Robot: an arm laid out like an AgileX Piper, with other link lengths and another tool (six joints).
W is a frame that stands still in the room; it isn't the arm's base.
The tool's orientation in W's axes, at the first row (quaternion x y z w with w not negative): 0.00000, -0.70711, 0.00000, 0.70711
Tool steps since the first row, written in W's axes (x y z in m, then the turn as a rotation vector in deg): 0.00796, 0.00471, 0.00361, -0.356, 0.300, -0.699; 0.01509, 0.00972, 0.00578, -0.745, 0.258, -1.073; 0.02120, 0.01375, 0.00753, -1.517, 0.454, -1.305; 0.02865, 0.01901, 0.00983, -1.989, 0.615, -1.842; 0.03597, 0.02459, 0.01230, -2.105, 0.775, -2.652; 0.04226, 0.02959, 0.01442, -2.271, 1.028, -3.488; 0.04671, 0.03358, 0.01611, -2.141, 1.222, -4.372; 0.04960, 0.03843, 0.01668, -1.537, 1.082, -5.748; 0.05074, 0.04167, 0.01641, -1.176, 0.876, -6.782; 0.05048, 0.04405, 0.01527, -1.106, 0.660, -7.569; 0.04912, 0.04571, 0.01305, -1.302, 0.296, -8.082; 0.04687, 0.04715, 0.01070, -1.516, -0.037, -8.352
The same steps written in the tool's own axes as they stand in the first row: 0.00361, 0.00471, -0.00796, -0.699, 0.300, 0.356; 0.00578, 0.00972, -0.01509, -1.073, 0.258, 0.745; 0.00753, 0.01375, -0.02120, -1.305, 0.454, 1.517; 0.00983, 0.01901, -0.02865, -1.842, 0.615, 1.989; 0.01230, 0.02459, -0.03597, -2.652, 0.775, 2.105; 0.01442, 0.02959, -0.04226, -3.488, 1.028, 2.271; 0.01611, 0.03358, -0.04671, -4.372, 1.222, 2.141; 0.01668, 0.03843, -0.04960, -5.748, 1.082, 1.537; 0.01641, 0.04167, -0.05074, -6.782, 0.876, 1.176; 0.01527, 0.04405, -0.05048, -7.569, 0.660, 1.106; 0.01305, 0.04571, -0.04912, -8.082, 0.296, 1.302; 0.01070, 0.04715, -0.04687, -8.352, -0.037, 1.516
